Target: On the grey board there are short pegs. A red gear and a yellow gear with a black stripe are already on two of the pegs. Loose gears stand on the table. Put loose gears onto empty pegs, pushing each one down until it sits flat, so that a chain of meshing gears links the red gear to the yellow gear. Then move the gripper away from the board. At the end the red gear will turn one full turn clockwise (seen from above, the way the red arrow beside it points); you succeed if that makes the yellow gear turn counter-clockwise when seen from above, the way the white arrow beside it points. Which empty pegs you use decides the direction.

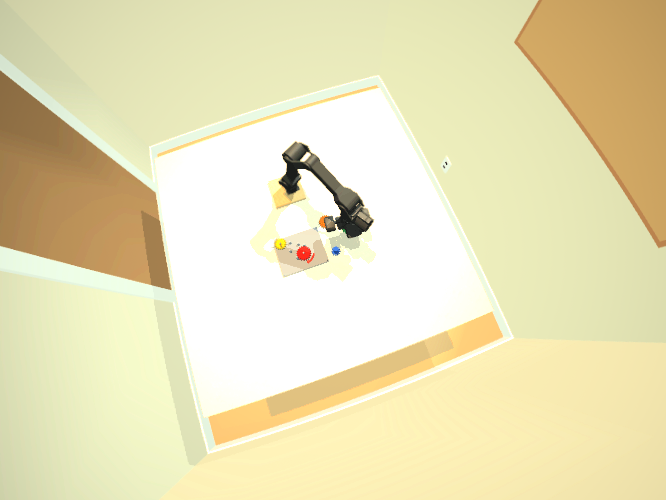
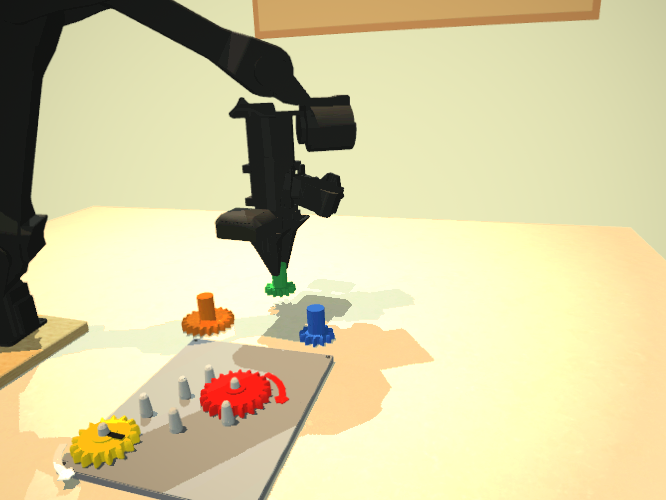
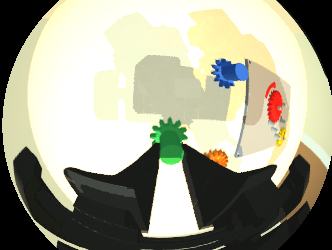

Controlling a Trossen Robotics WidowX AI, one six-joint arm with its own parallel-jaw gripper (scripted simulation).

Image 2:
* my gripper: 279,272
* blue gear: 316,333
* orange gear: 208,320
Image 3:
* my gripper: 170,147
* green gear: 171,136, held by my gripper
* blue gear: 226,73
